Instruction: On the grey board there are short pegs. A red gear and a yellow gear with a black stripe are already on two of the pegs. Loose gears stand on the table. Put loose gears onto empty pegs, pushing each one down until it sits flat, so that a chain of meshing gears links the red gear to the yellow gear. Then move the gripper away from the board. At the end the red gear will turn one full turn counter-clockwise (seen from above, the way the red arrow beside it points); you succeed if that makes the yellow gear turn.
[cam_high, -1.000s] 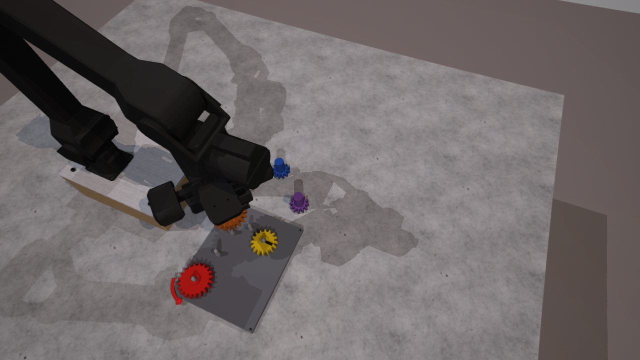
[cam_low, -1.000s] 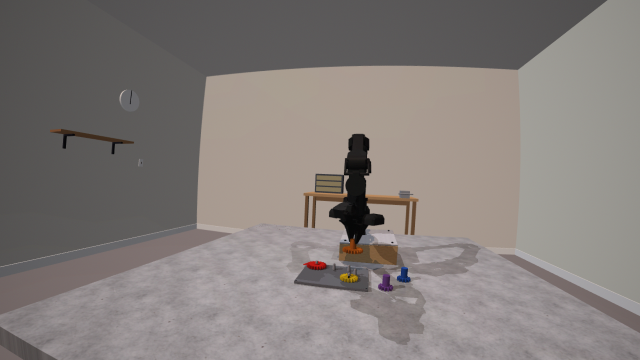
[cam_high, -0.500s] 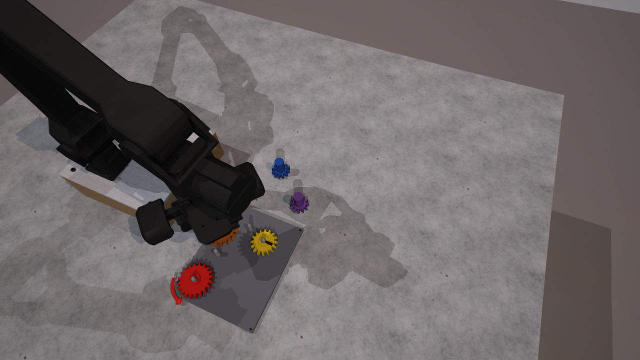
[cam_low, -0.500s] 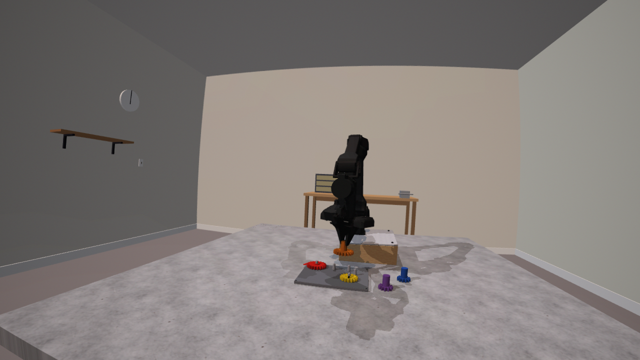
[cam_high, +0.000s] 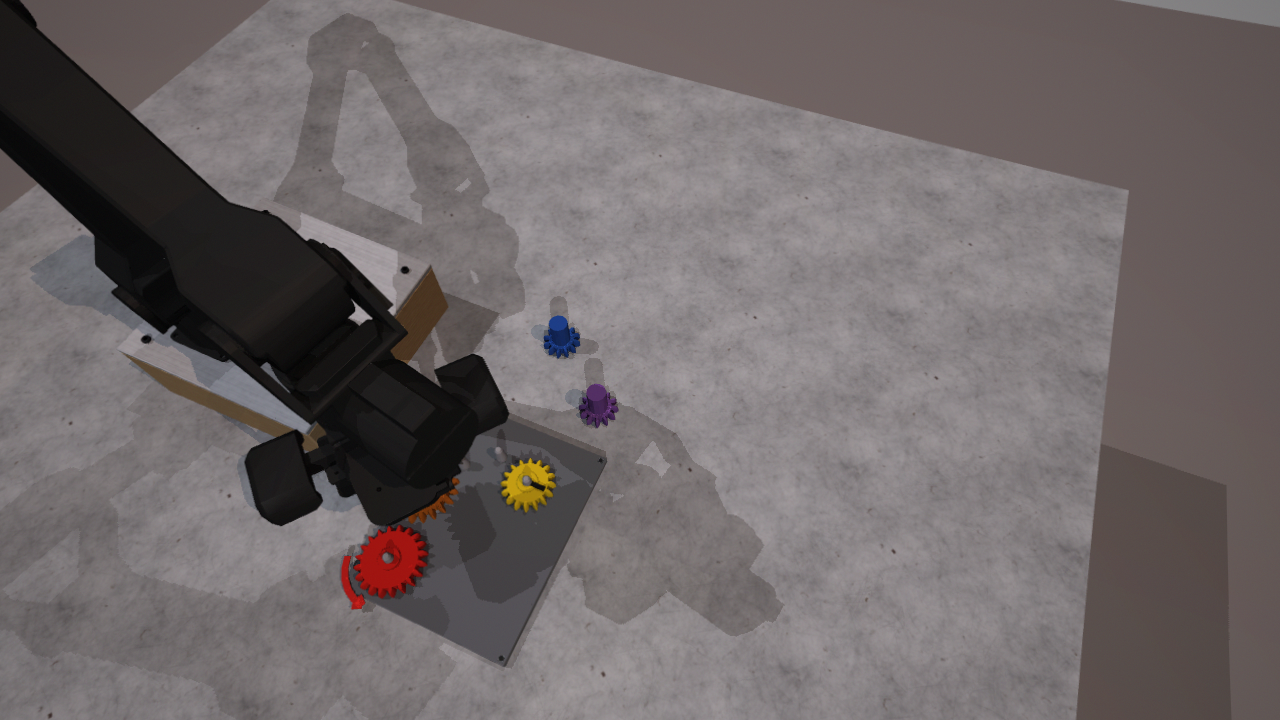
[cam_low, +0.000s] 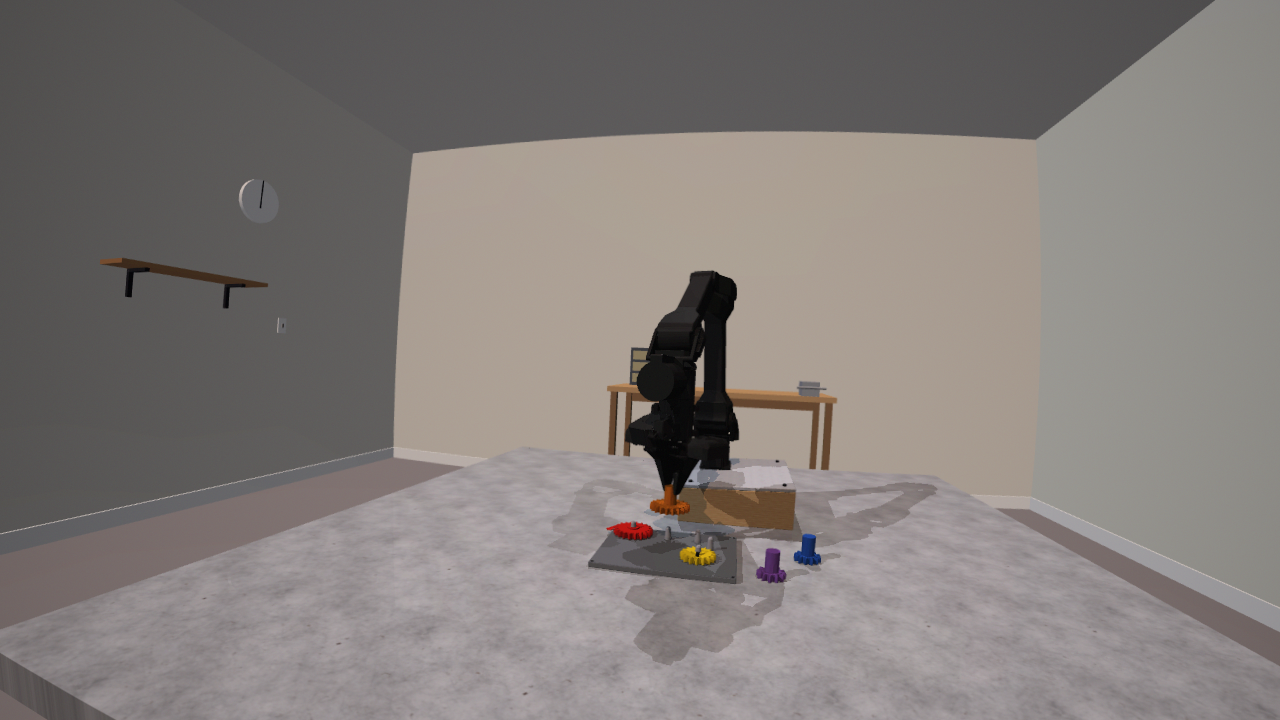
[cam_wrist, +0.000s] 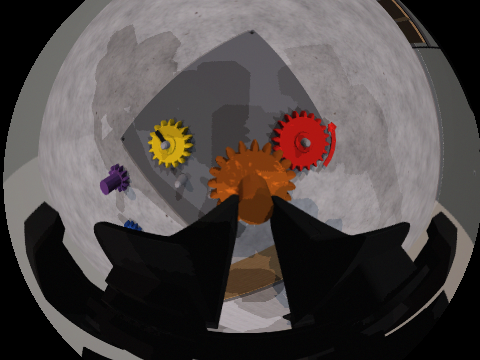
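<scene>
The orange gear is 1 cm below my gripper tip. The rest, counted from my gripper tip: yellow gear 7 cm ahead, 5 cm to the left, 7 cm below; then red gear 1 cm behind, 6 cm to the right, 7 cm below; then purple gear 10 cm ahead, 16 cm to the left, 7 cm below.
</scene>
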